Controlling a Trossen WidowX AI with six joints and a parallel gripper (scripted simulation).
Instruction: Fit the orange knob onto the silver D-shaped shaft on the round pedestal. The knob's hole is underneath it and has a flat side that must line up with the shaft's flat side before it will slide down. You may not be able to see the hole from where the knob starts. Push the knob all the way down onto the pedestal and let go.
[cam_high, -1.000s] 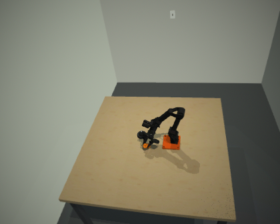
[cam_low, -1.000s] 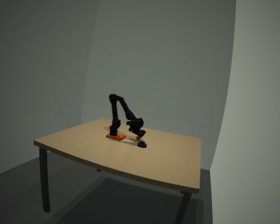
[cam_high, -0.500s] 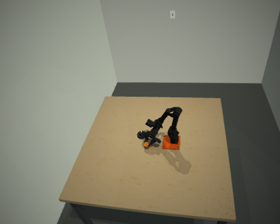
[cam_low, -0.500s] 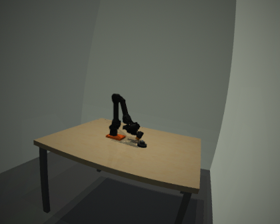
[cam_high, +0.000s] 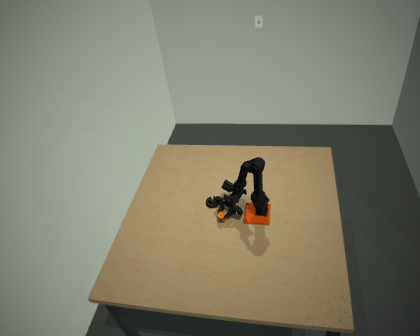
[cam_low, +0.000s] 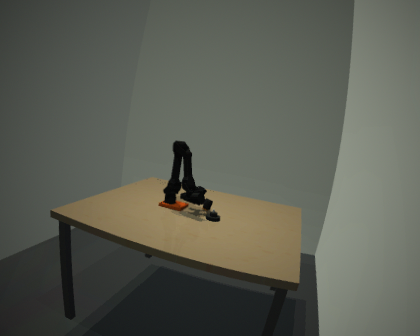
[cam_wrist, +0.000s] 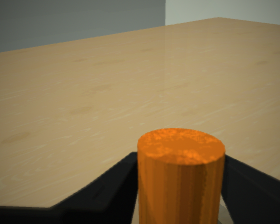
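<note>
Right now the orange knob is 10 mm to the right of my gripper tip. From my gripper tip the other things lie so: round dark pedestal 100 mm ahead, 130 mm to the right, 20 mm below.
</note>
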